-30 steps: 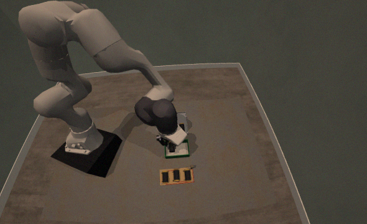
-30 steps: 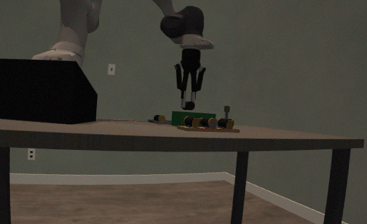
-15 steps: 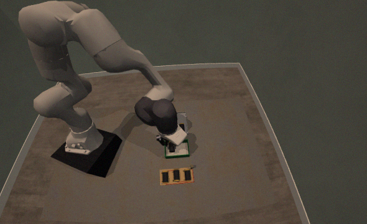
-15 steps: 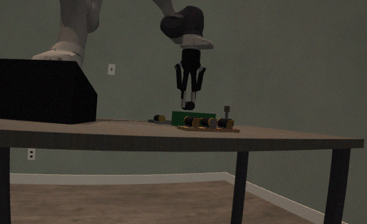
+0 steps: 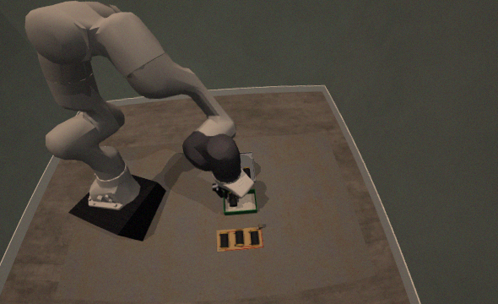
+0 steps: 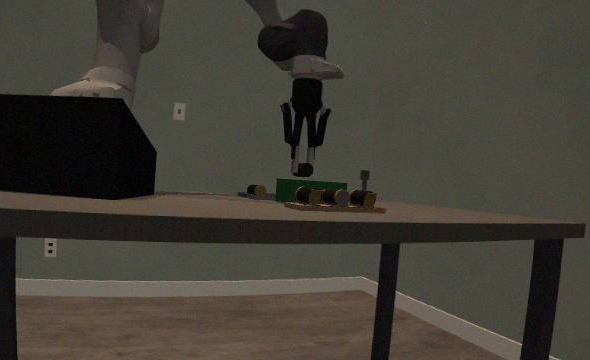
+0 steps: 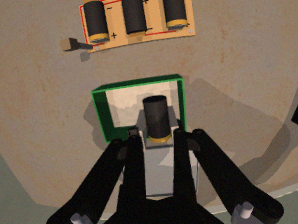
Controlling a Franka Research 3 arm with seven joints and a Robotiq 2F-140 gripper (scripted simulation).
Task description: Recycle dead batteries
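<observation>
My gripper is now 9 cm above the green recycling box and 3 cm short of it. Round my hand: holder 16 cm to the right, 10 cm below, 1 cm ahead; then bulb 13 cm to the right, 10 cm ahead, 3 cm below; then grey tray 20 cm to the left, 10 cm below, 3 cm ahead.
</observation>
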